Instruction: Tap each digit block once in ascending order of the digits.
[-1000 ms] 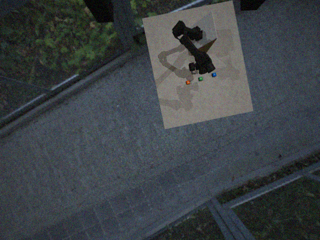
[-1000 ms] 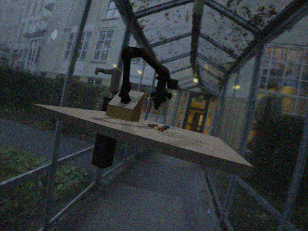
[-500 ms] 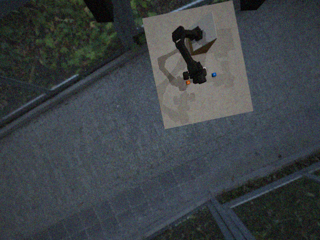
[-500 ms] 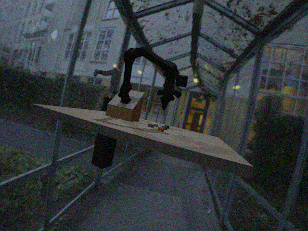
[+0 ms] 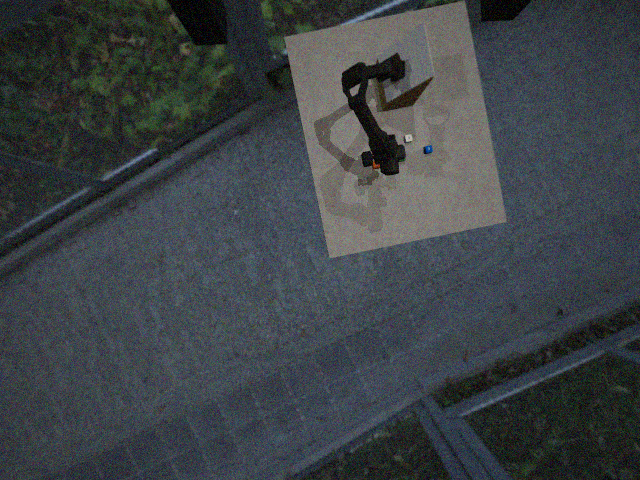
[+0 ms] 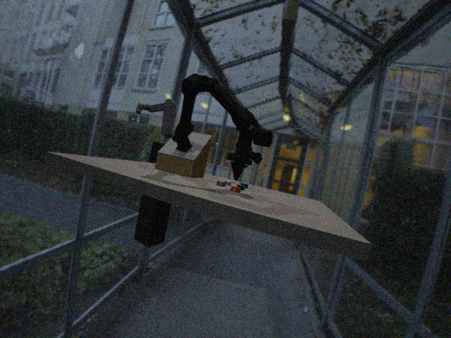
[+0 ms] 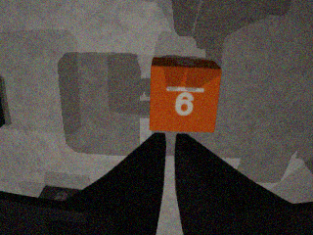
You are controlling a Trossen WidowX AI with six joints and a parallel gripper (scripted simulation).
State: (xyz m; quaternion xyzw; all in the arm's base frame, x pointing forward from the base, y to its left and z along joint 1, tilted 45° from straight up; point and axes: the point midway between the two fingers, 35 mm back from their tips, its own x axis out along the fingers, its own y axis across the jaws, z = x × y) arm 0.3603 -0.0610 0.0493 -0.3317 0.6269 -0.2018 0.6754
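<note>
Right now the orange block is 30 mm below my gripper tip, 10 mm to the right of it and 10 mm ahead of it. Round my gripper tip: white block (160 mm to the left, 110 mm behind, 30 mm below); then grey block (90 mm behind, 50 mm to the left, 30 mm below); then green block (120 mm to the left, 30 mm below, 20 mm behind).
</note>
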